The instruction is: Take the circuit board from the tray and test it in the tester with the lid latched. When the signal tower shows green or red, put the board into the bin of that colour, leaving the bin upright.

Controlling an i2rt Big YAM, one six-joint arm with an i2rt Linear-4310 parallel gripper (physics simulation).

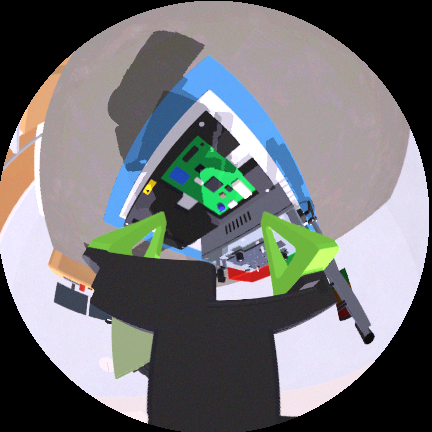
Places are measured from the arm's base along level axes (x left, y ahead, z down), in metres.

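Pixels of known places: gripper, fingertip midpoint: (213, 216); arm's base at its link origin: (139, 357).
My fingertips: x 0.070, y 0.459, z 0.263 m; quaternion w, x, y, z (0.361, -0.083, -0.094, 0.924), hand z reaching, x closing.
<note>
For each thing: its top centre in the pictures, then the offset to it from my fingertips. "*": a spot on its surface instead.
- green circuit board at its top centre: (211, 185) dx -0.005, dy -0.002, dz +0.054 m
- tester at a spot on its surface: (170, 220) * dx -0.005, dy -0.102, dz +0.064 m
- grey bar at its top centre: (349, 327) dx -0.108, dy +0.076, dz -0.147 m
- metallic part at a spot on its surface: (252, 255) * dx -0.144, dy -0.045, dz +0.013 m
- red strip at its top centre: (257, 274) dx -0.371, dy -0.157, dz +0.035 m
The green circuit board (210, 175) lies in the black and grey bed of the tester (170, 220), which stands on a white plate with a blue border. Part of the board is brightly lit and part is in shadow. No lid covers the board. My gripper (213, 216) is open and empty, its green fingertips wide apart near the tester's slotted grey edge, with the board beyond them. A signal tower (344, 292) with green, amber and red segments shows at the lower right; whether one is lit I cannot tell. The bins cannot be made out clearly.
A grey bar (350, 295) with a black end runs down at the right. Beyond the slotted edge are a metallic part (252, 255) and a red strip (247, 274), partly behind the right finger. An olive panel (131, 345) shows at the lower left.
</note>
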